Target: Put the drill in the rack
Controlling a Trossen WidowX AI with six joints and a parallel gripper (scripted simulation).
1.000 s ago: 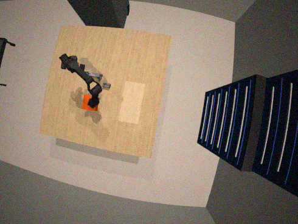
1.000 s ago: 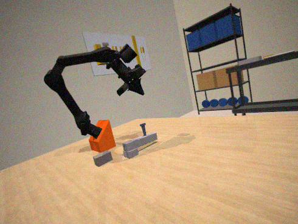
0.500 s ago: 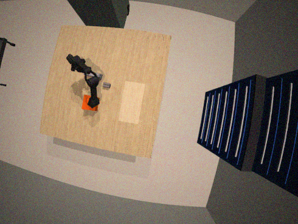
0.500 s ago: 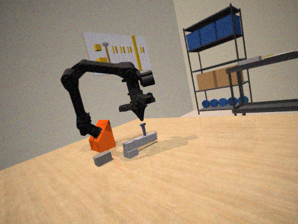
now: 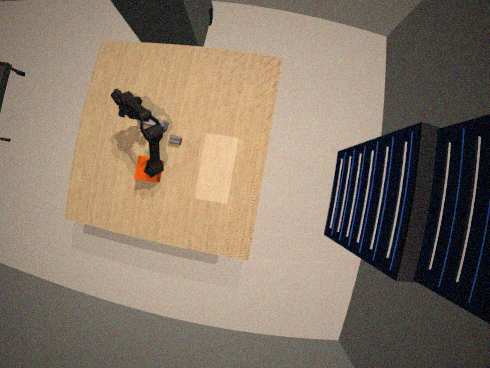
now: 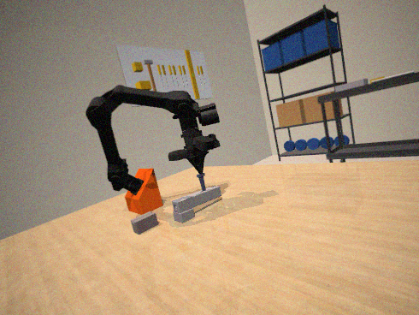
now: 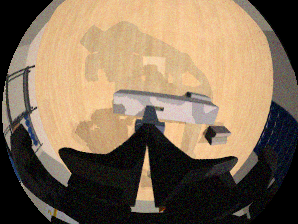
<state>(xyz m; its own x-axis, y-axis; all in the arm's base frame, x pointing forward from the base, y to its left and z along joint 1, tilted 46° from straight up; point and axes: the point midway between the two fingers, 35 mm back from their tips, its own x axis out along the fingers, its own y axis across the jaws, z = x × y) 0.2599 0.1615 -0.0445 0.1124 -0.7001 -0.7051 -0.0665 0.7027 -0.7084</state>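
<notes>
The blue T-shaped piece is 30 mm below my gripper tip. From my gripper tip the other things lie so: grey holder block (80 mm below, 40 mm to the right); then drill (80 mm below, 60 mm to the right).
</notes>
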